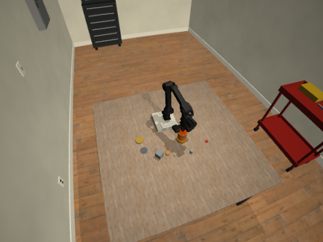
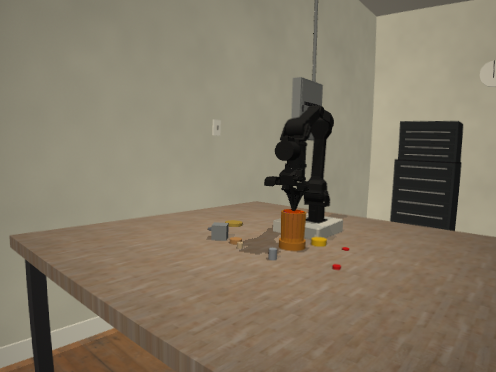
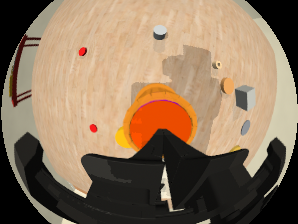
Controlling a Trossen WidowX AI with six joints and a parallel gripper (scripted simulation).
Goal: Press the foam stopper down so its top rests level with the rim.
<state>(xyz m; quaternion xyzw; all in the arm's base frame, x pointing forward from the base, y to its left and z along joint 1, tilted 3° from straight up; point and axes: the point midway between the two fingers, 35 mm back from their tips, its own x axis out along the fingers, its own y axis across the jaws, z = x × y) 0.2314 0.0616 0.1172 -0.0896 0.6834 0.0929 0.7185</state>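
My hand is 5 cm above the orange foam stopper. The rest, counted from my hand: small tan disc 15 cm to the right, 14 cm below, 10 cm ahead; yellow disc 14 cm below, 9 cm behind, 4 cm to the left; small grey cylinder 14 cm below, 14 cm ahead, 4 cm to the left.
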